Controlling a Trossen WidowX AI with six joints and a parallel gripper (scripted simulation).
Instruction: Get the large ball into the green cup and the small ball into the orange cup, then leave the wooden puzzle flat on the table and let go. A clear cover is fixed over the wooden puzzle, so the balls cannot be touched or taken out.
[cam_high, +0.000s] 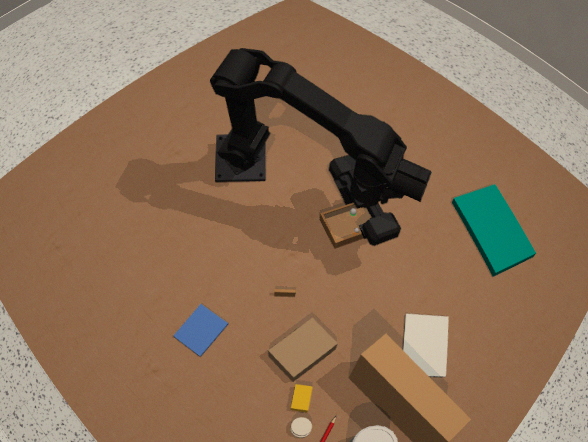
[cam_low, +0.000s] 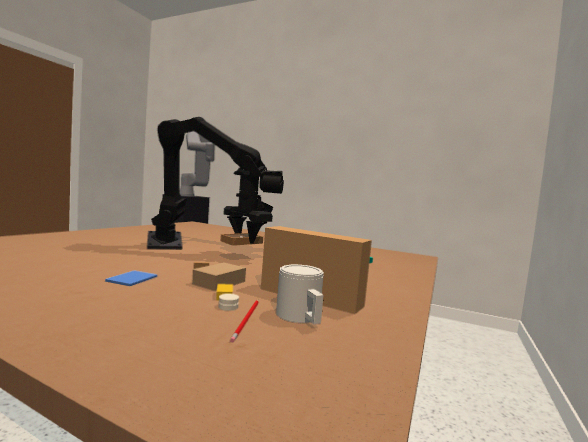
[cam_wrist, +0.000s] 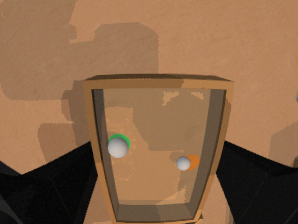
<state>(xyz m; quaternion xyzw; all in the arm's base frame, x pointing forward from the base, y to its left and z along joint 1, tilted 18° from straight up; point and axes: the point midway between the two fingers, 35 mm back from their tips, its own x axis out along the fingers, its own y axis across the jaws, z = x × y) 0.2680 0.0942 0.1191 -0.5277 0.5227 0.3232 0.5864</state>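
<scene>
Now: hand 30 mm above the wooden puzzle and 10 mm to the left of it. From my hand the other things lie so: green slab 280 mm to the left, 190 mm ahead, 80 mm below; white slab 280 mm ahead, 90 mm below, 50 mm to the right; tan box 240 mm to the right, 130 mm ahead, 70 mm below.
</scene>
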